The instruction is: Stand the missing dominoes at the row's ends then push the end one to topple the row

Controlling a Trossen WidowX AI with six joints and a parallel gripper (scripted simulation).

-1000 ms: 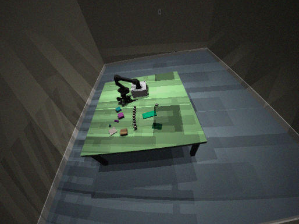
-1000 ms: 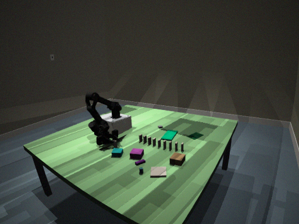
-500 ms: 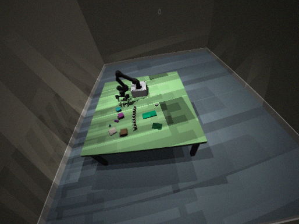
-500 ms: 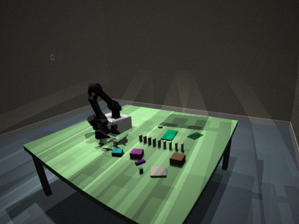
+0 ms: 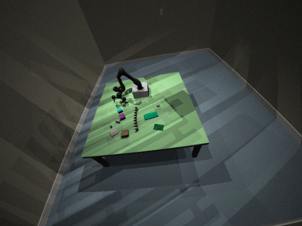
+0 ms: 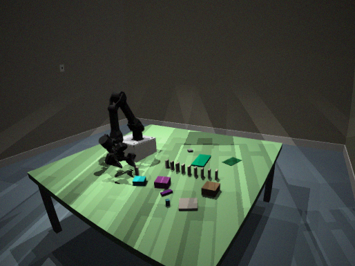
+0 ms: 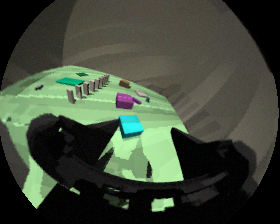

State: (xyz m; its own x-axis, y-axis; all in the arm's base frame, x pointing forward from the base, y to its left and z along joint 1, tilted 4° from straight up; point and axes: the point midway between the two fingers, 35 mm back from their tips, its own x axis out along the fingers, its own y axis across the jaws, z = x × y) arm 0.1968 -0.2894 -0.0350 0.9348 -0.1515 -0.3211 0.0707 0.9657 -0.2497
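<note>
Now: the cyan block 5 cm ahead of my gripper tip, 1 cm to the left of it and 7 cm below it. Round my gripper tip: purple bar: 23 cm ahead, 1 cm to the left, 8 cm below; then magenta block: 17 cm ahead, 6 cm to the left, 7 cm below; then teal peg: 30 cm ahead, 6 cm to the right, 7 cm below.
</note>
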